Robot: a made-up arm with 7 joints.
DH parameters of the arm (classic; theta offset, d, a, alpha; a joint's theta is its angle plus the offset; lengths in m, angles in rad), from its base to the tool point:
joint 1: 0 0.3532 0 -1.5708
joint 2: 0 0 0 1.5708
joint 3: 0 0.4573 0.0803 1.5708
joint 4: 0 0 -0.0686 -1.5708
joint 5: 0 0.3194 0 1.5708
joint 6: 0 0 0.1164 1.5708
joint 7: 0 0 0 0
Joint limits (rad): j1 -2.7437..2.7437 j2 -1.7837..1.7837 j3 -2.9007..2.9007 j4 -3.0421..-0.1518 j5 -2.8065..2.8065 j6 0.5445..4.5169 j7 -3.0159..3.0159
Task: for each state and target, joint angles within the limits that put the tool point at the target. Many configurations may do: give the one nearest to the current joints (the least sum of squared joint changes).
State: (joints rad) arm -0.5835 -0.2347 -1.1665 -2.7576 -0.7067 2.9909 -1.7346
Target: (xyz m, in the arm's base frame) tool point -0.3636 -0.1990 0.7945
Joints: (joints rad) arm -0.9253 -0.5580 -1.2950 -2.1764 -0.5879 3.0624 -1.7346
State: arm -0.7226 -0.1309 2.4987 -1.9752 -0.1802 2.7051 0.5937
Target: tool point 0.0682 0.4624 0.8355
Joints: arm -0.8919 0.0587 2.3267 -1.9988 -0.1448 2.7188 0.5937
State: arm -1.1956 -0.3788 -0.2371 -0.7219 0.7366 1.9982 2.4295
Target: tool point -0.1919 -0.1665 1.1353
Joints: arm -1.2563 -0.3927 -0.4641 -1.2583 0.8081 1.9914 2.4295
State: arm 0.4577 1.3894 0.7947 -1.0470 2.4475 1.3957 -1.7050
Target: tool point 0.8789 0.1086 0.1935
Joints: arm -0.0677 1.5268 0.6487 -0.6146 2.4869 1.3684 -1.7050
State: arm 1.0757 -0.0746 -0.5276 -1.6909 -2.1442 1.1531 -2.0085
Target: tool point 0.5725 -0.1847 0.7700
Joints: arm 0.4499 0.2830 -0.8659 -1.6405 -2.1484 1.1542 -2.0085
